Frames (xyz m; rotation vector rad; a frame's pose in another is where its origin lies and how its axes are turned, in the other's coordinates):
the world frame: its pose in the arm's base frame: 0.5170 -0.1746 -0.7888 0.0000 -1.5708 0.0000
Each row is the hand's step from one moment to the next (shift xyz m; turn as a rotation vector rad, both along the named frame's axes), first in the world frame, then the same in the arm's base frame.
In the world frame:
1: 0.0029 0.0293 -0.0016 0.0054 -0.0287 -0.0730
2: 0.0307 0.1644 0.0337 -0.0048 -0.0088 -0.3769
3: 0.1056 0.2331 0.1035 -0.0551 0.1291 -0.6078
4: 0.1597 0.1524 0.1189 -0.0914 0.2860 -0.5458
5: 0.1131 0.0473 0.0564 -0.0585 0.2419 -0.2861
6: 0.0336 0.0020 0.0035 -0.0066 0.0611 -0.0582
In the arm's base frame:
1: 0.0016 0.0293 0.0029 0.0730 -0.0287 0.0054
2: -0.0337 0.1644 0.0307 0.3769 -0.0088 -0.0048
3: -0.1035 0.2331 0.1056 0.6078 0.1291 -0.0551
4: -0.1189 0.1524 0.1597 0.5458 0.2860 -0.0914
5: -0.0564 0.0473 0.1131 0.2861 0.2419 -0.0585
6: -0.0035 0.0020 0.0336 0.0582 0.0611 -0.0066

